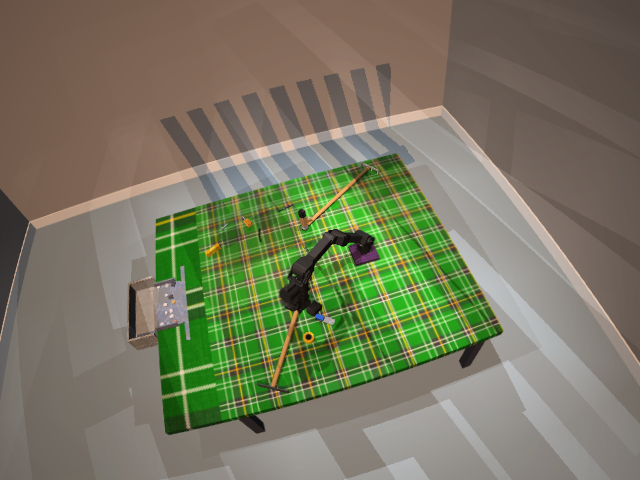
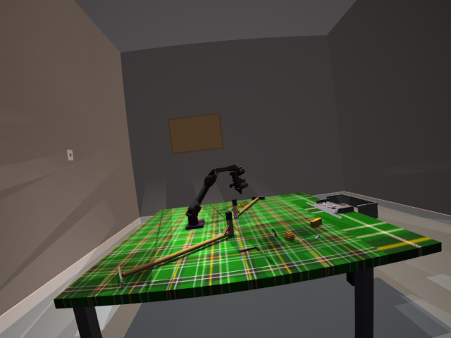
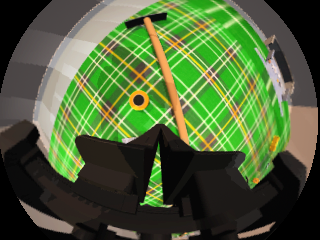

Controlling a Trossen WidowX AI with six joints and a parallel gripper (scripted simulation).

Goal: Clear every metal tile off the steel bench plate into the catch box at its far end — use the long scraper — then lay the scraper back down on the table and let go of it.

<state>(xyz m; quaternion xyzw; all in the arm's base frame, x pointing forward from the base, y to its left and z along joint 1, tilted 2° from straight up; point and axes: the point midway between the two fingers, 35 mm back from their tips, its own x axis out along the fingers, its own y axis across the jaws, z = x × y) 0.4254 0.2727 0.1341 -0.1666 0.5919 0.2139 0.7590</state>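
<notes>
The yellow ring lies 12 cm below my gripper tip and 7 cm to the left of it. The rest, counted from my gripper tip: orange piece (72 cm to the right, 12 cm below, 8 cm ahead); then blue-grey piece (13 cm below, 10 cm behind).
</notes>
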